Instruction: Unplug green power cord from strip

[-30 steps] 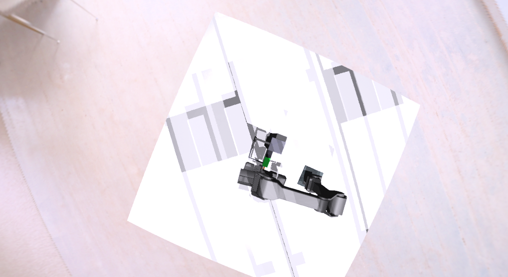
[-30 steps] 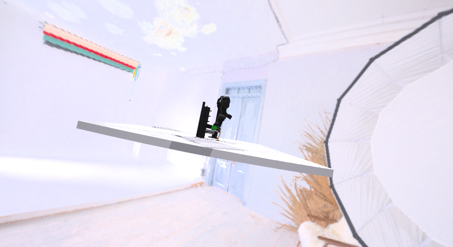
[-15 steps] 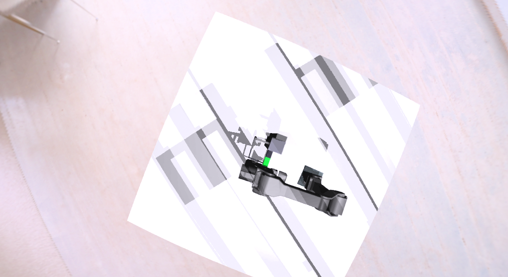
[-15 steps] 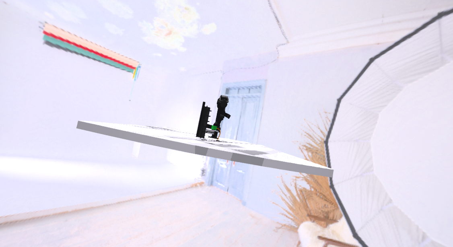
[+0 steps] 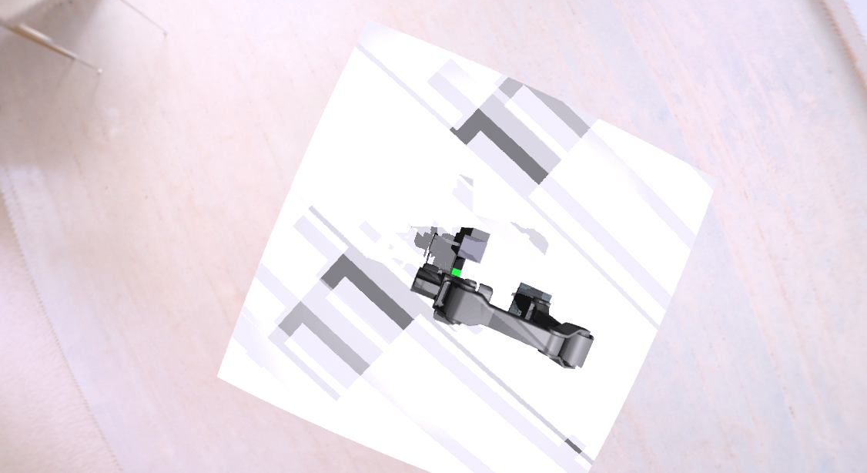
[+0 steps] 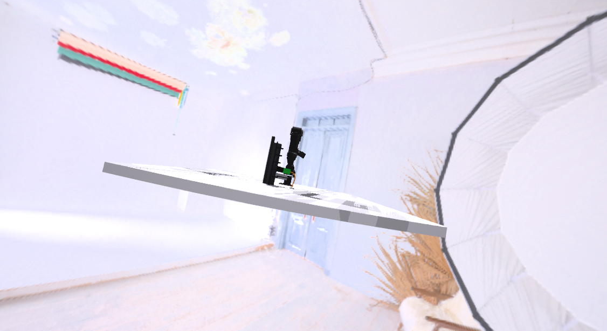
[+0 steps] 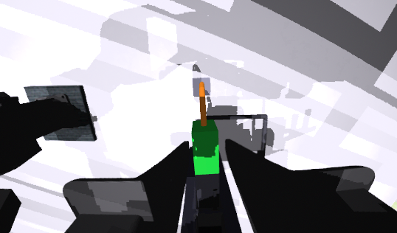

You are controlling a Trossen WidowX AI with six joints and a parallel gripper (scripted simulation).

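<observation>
My gripper tip is 30 mm to the left of the green plug and 10 mm above it. Round my gripper tip: black power strip 10 mm behind, 110 mm to the right, 10 mm above.
</observation>
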